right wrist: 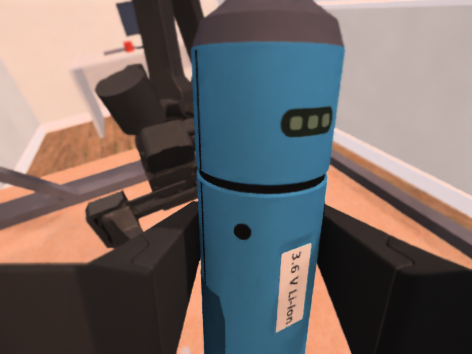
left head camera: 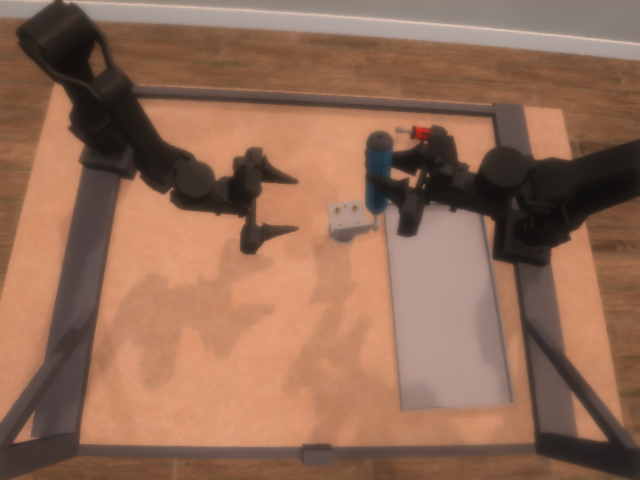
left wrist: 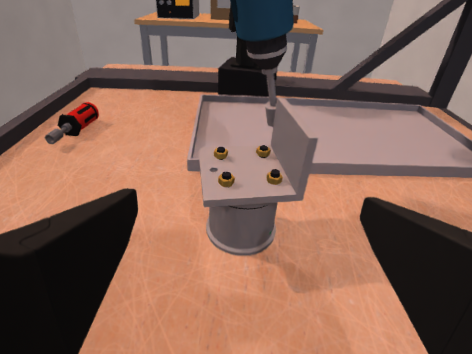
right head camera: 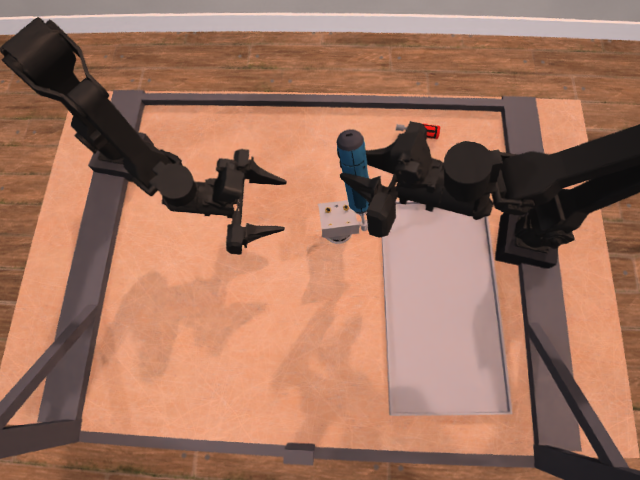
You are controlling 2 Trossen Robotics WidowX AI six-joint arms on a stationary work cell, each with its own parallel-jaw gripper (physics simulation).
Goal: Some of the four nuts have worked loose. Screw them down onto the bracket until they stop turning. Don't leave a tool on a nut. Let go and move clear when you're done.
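Seen in the pictures: left gripper, fingertip midpoint: [left head camera: 298, 205] [left wrist: 252, 204] [right head camera: 285, 205]; right gripper, fingertip midpoint: [right wrist: 255, 212] [left head camera: 369, 166] [right head camera: 346, 165]; left arm's base, origin of the base link: [left head camera: 110, 144]; right arm's base, origin of the base link: [left head camera: 529, 234] [left wrist: 250, 64] [right head camera: 533, 234].
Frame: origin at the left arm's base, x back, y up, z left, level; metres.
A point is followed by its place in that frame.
Note:
The bracket [left head camera: 345, 219] {x -0.501, y 0.017, z -0.077 m} [right head camera: 337, 218] {x -0.503, y 0.017, z -0.075 m} [left wrist: 246, 167] {x -0.505, y 0.017, z -0.074 m} sits on a round grey stand [left wrist: 242, 225] {x -0.476, y -0.016, z -0.077 m}, its upright flange on the right in the left wrist view. Brass nuts, including a near-left nut [left wrist: 226, 179] {x -0.478, y 0.023, z -0.063 m}, a near-right nut [left wrist: 274, 177] {x -0.490, y 0.023, z -0.096 m}, a far-left nut [left wrist: 221, 153] {x -0.511, y 0.024, z -0.053 m} and a far-right nut [left wrist: 263, 151] {x -0.522, y 0.024, z -0.085 m}, sit around dark studs. My right gripper [left head camera: 381, 168] {x -0.512, y 0.195, z -0.054 m} [right head camera: 355, 165] {x -0.512, y 0.195, z -0.054 m} [right wrist: 255, 212] {x -0.512, y 0.195, z -0.054 m} is shut on the blue driver [left head camera: 378, 180] [right head camera: 356, 183] [left wrist: 265, 17] {x -0.521, y 0.120, z -0.076 m} [right wrist: 262, 150] {x -0.537, y 0.236, z -0.055 m}, nearly upright. Its socket [left wrist: 271, 114] {x -0.549, y 0.045, z -0.087 m} shows beyond the flange, off the nuts. My left gripper [left head camera: 297, 205] {x -0.407, y 0.066, z -0.086 m} [right head camera: 283, 205] {x -0.407, y 0.066, z -0.086 m} [left wrist: 252, 204] {x -0.407, y 0.066, z -0.086 m} is open, left of the bracket.
A red-handled tool [left head camera: 421, 132] {x -0.643, y -0.021, z 0.181 m} [right head camera: 432, 130] {x -0.665, y -0.021, z 0.182 m} [left wrist: 82, 117] {x -0.643, y -0.027, z 0.175 m} lies toward the back right in the head views. A shallow grey tray [left head camera: 444, 310] {x -0.732, y -0.045, z -0.207 m} [right head camera: 444, 310] {x -0.740, y -0.045, z -0.200 m} [left wrist: 380, 169] {x -0.627, y -0.040, z -0.227 m} lies right of the bracket. Dark frame bars border the table. A bench [left wrist: 200, 24] stands beyond.

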